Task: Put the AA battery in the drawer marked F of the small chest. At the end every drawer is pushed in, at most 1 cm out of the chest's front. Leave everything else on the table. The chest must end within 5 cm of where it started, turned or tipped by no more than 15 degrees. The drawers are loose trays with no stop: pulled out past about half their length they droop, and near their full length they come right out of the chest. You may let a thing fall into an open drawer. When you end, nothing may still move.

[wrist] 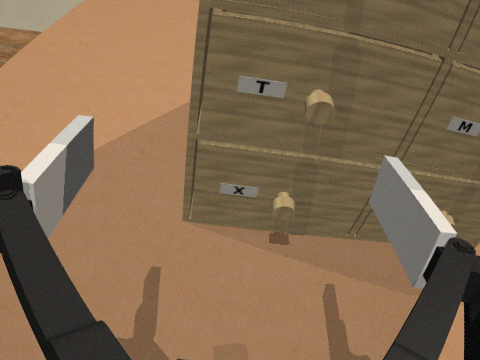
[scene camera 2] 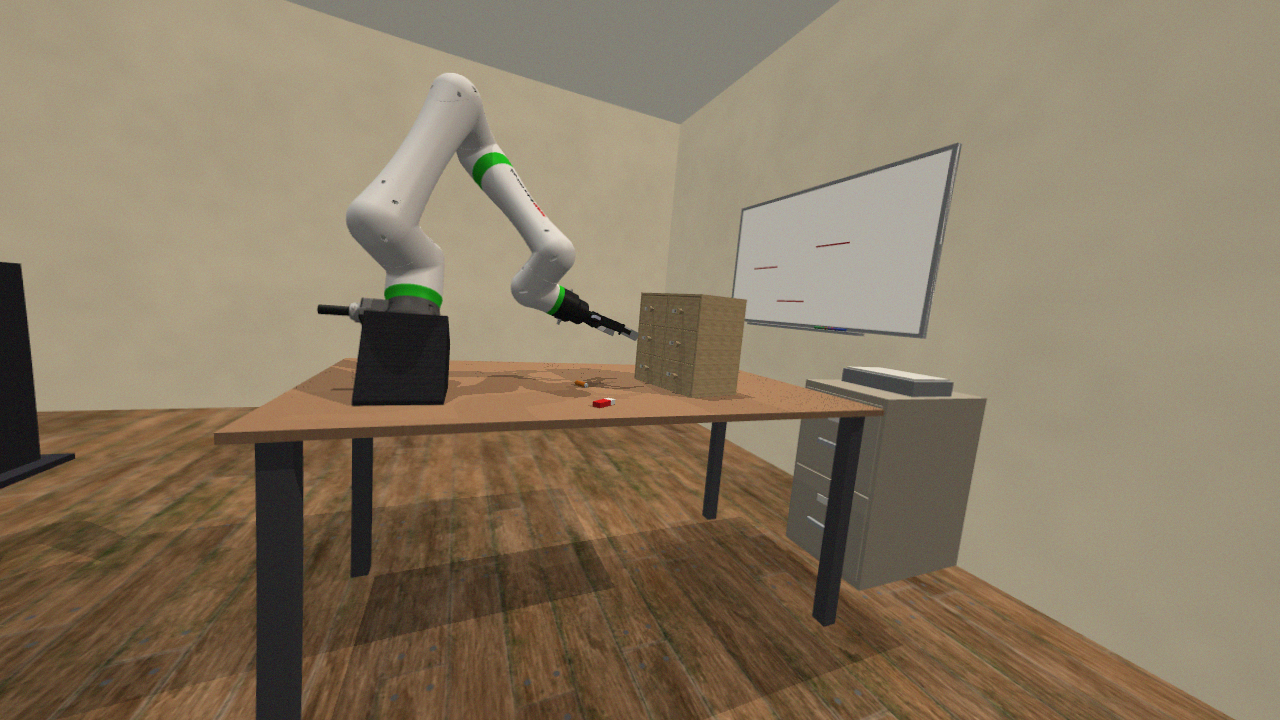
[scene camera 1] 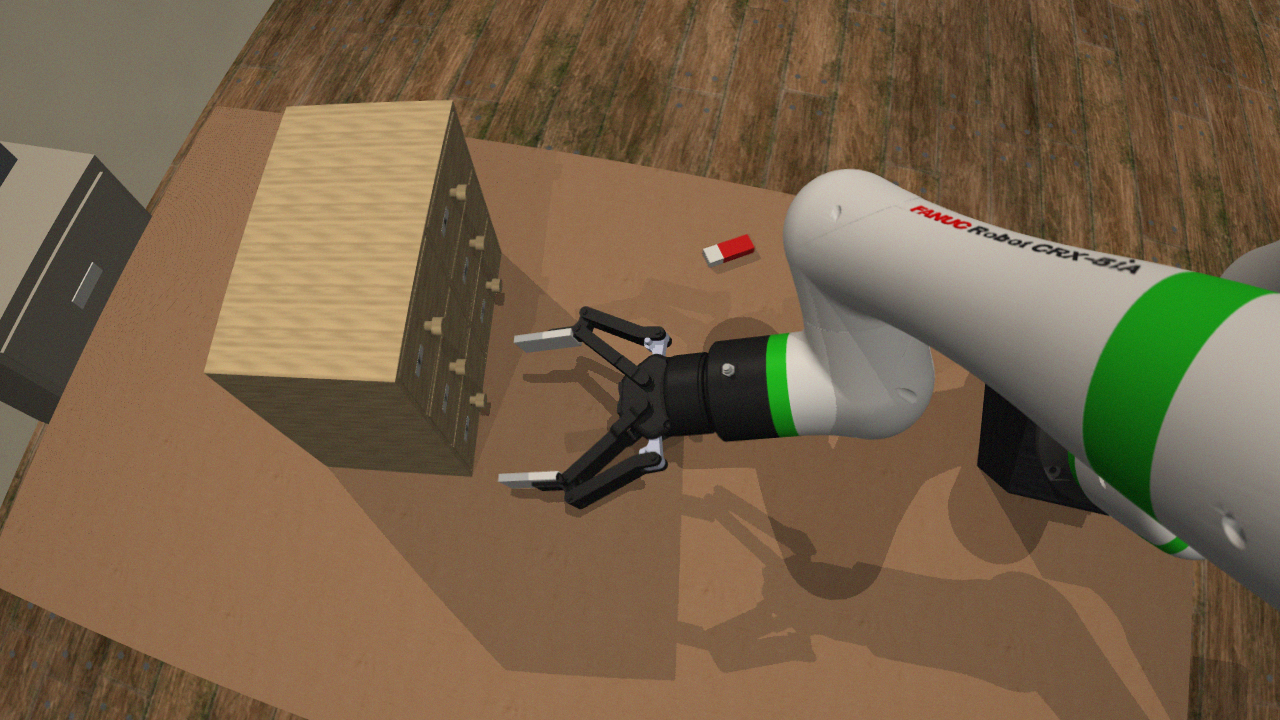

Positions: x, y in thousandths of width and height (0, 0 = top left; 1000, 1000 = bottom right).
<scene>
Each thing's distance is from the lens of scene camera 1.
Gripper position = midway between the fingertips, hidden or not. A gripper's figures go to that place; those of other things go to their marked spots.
my gripper (scene camera 1: 400, 570): 80 cm
wooden chest (scene camera 1: 243, 467): 73 cm
eraser (scene camera 1: 577, 344): 105 cm
The marked spots on the wooden chest and the eraser are 58 cm apart.
</scene>
